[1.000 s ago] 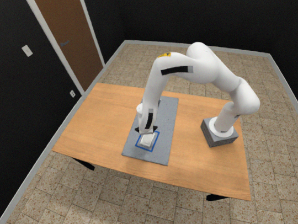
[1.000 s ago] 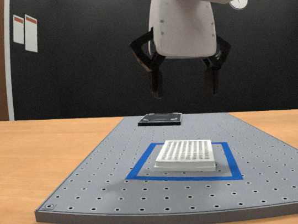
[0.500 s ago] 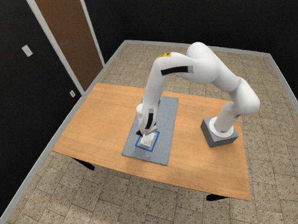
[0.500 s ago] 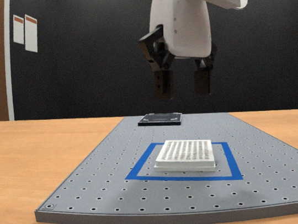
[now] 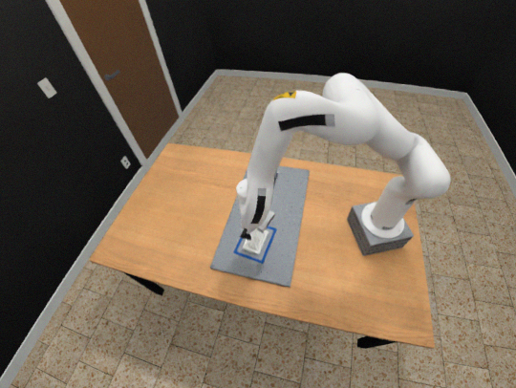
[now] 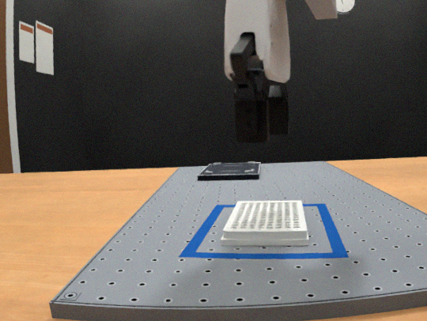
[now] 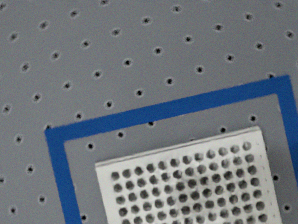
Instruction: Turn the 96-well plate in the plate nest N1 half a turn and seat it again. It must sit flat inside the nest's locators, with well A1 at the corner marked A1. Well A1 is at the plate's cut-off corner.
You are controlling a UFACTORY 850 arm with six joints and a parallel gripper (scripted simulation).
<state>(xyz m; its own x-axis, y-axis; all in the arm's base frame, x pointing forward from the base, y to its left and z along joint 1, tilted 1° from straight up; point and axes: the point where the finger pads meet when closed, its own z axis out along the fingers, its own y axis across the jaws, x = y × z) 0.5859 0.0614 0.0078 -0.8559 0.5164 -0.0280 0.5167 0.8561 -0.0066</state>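
Now: the white 96-well plate 100 mm below my hand. Round my hand: plate nest N1: 380 mm to the right, 100 mm below, 30 mm behind.
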